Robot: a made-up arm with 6 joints. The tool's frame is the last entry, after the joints.
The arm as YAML. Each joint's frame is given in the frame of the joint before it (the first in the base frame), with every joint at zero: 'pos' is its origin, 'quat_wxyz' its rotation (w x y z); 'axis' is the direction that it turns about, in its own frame. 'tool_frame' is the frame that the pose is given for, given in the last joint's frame.
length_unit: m
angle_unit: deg
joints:
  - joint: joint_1
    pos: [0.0, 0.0, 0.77]
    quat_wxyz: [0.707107, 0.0, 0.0, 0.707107]
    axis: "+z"
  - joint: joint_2
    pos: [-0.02, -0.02, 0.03]
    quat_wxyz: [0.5, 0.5, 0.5, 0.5]
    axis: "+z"
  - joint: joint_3
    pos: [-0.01, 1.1, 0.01]
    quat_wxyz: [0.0, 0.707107, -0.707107, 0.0]
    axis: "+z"
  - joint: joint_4
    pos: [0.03, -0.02, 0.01]
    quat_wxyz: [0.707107, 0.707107, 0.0, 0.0]
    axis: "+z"
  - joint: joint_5
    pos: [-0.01, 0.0, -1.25]
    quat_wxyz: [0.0, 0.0, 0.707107, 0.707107]
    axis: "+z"
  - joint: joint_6
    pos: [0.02, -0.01, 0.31]
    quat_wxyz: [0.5, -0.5, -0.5, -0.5]
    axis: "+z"
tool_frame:
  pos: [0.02, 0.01, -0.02]
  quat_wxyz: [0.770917, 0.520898, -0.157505, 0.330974]
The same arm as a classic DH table. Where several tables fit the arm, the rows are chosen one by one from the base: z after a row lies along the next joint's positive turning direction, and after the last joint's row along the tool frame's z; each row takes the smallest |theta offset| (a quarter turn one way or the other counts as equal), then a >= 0, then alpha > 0; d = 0 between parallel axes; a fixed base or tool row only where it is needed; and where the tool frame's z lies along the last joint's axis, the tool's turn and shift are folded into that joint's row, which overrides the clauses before.
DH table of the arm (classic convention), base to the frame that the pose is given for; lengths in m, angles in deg. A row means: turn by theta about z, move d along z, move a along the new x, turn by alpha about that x. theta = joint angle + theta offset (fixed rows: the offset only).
joint_1: a 0.02; alpha -90; d 0.8; theta offset 0
joint_2: a 1.1; alpha 180; d 0; theta offset -89.48
joint_3: a -0.03; alpha -90; d 0.02; theta offset 0.52
joint_4: a 0.01; alpha 90; d -1.23; theta offset 0
joint_5: a 0.02; alpha -90; d 0.31; theta offset 0
joint_6: a 0.021; alpha 65.94; d -0.0266; theta offset -83.59
tool (fixed): a 0; alpha 0; d -0.0084; theta offset 40.06

